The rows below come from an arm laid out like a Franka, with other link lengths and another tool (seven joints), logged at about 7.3 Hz.
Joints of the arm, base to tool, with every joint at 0 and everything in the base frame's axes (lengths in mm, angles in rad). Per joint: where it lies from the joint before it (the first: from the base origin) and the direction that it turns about. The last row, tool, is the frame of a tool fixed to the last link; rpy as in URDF.
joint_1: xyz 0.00 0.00 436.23 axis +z
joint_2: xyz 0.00 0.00 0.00 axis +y
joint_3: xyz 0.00 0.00 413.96 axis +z
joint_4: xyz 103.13 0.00 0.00 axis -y
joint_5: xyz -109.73 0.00 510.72 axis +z
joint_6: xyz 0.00 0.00 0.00 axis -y
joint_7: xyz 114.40 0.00 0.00 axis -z
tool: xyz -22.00 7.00 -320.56 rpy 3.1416 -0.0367 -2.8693
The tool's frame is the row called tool.
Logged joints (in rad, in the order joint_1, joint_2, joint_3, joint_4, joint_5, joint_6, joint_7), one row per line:
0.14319, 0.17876, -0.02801, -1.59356, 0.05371, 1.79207, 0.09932
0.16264, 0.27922, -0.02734, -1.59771, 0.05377, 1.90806, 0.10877
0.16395, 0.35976, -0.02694, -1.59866, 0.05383, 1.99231, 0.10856
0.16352, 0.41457, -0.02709, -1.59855, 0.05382, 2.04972, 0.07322
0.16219, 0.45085, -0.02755, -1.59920, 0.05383, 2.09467, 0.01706
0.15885, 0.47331, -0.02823, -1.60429, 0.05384, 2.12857, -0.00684
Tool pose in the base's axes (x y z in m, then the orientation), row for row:
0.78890, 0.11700, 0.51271, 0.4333, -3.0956, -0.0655
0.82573, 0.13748, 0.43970, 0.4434, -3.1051, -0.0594
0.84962, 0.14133, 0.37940, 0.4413, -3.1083, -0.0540
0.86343, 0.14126, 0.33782, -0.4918, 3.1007, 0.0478
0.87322, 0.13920, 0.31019, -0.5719, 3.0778, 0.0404
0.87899, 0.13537, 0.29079, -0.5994, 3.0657, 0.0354
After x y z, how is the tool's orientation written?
As a rotation vector, in radians.
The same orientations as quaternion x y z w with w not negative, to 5 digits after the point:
0.13859, -0.99010, -0.02095, 0.00756
0.14134, -0.98978, -0.01893, 0.00222
0.14054, -0.98992, -0.01720, 0.00083
-0.15663, 0.98754, 0.01522, 0.00088
-0.18267, 0.98307, 0.01290, 0.00542
-0.19187, 0.98132, 0.01133, 0.00882

